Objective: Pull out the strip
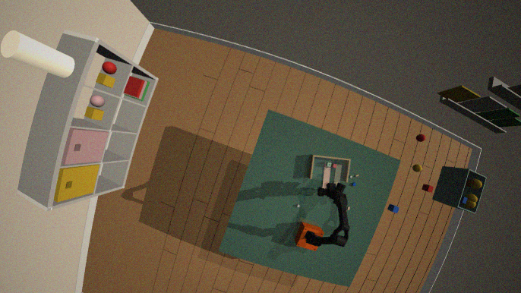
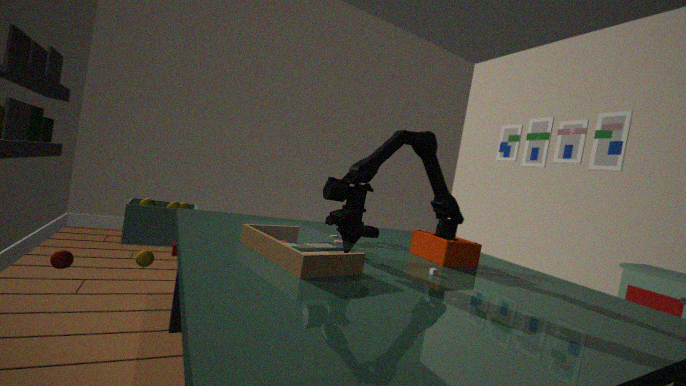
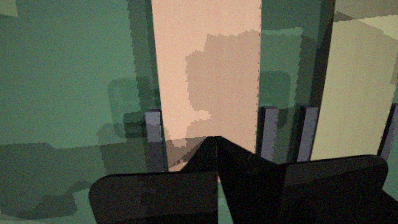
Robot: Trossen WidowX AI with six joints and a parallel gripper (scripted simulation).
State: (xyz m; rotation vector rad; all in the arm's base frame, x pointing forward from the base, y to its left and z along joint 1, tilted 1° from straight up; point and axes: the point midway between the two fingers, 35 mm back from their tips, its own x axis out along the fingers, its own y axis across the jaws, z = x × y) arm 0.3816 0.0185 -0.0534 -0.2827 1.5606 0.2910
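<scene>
Now: the light green cube 200 mm ahead of my gripper tip, 80 mm to the left of it and 20 mm above it. Also, from my gripper tip: blue piece 150 mm ahead, 220 mm to the right; then pale yellow strip 130 mm ahead, 50 mm to the right.
</scene>
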